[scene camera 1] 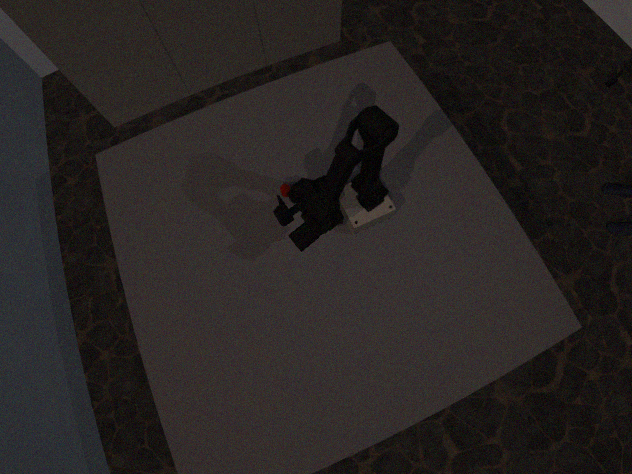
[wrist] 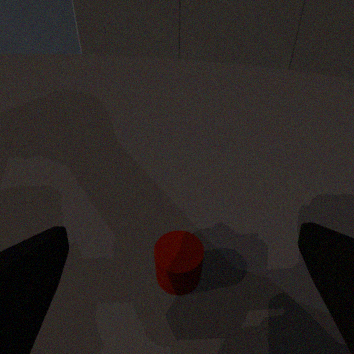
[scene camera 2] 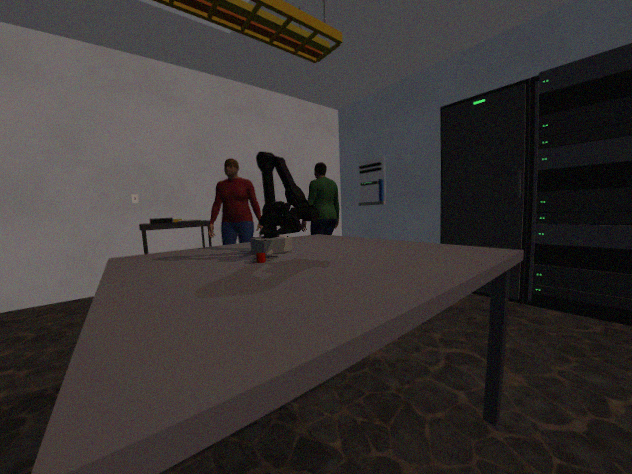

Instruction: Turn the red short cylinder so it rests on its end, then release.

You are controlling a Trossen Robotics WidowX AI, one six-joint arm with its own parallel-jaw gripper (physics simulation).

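Note:
The red short cylinder [scene camera 1: 285, 190] [scene camera 2: 260, 257] [wrist: 179, 260] stands upright on its end on the table. Its round top faces up in the wrist view, and its side shows below that. My gripper [wrist: 185, 236] is open, with its two black fingers wide apart at the left and right edges of the wrist view. The cylinder shows between and beyond the fingers, apart from both. In scene camera 2 the arm's end hangs above the table, higher than the cylinder. The fingertips are too dark to make out there.
The table [scene camera 1: 357, 331] [scene camera 2: 204, 357] bears the arm's pale base [scene camera 1: 375, 216] [scene camera 2: 275, 245], close behind the cylinder in scene camera 2. Arm shadows fall around the cylinder. Two people, a side table [scene camera 2: 178, 224] and dark server cabinets [scene camera 2: 482, 178] stand beyond the table.

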